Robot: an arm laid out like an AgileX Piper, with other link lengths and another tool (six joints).
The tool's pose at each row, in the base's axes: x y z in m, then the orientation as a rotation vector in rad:
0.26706 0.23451 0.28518 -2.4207 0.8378 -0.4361
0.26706 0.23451 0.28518 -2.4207 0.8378 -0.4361
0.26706 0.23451 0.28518 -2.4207 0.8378 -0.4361
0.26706 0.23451 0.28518 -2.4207 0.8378 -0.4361
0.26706 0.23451 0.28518 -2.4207 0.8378 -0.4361
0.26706 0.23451 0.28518 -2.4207 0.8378 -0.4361
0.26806 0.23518 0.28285 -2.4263 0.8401 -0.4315
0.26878 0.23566 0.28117 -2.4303 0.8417 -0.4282
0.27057 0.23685 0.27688 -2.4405 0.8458 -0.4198
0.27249 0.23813 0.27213 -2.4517 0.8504 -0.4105
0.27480 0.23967 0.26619 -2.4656 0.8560 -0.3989
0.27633 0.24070 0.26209 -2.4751 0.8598 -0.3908
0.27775 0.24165 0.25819 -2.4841 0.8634 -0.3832
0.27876 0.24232 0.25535 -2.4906 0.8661 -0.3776
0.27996 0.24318 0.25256 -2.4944 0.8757 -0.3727
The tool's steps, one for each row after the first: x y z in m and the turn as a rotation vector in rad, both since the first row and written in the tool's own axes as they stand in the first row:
0.00000 0.00000 0.00000 0.0000 0.0000 0.0000
0.00000 0.00000 0.00000 0.0000 0.0000 0.0000
0.00000 0.00000 0.00000 0.0000 0.0000 0.0000
0.00000 0.00000 0.00000 0.0000 0.0000 0.0000
0.00000 0.00000 0.00000 0.0000 0.0000 0.0000
0.00004 0.00044 0.00259 -0.0063 -0.0019 0.0005
0.00006 0.00076 0.00445 -0.0108 -0.0033 0.0008
0.00012 0.00163 0.00917 -0.0223 -0.0068 0.0015
0.00015 0.00264 0.01435 -0.0350 -0.0107 0.0024
0.00017 0.00399 0.02077 -0.0508 -0.0154 0.0034
0.00016 0.00497 0.02515 -0.0616 -0.0187 0.0041
0.00013 0.00594 0.02930 -0.0718 -0.0218 0.0048
0.00011 0.00667 0.03230 -0.0793 -0.0241 0.0053
0.00012 0.00716 0.03542 -0.0867 -0.0242 0.0109

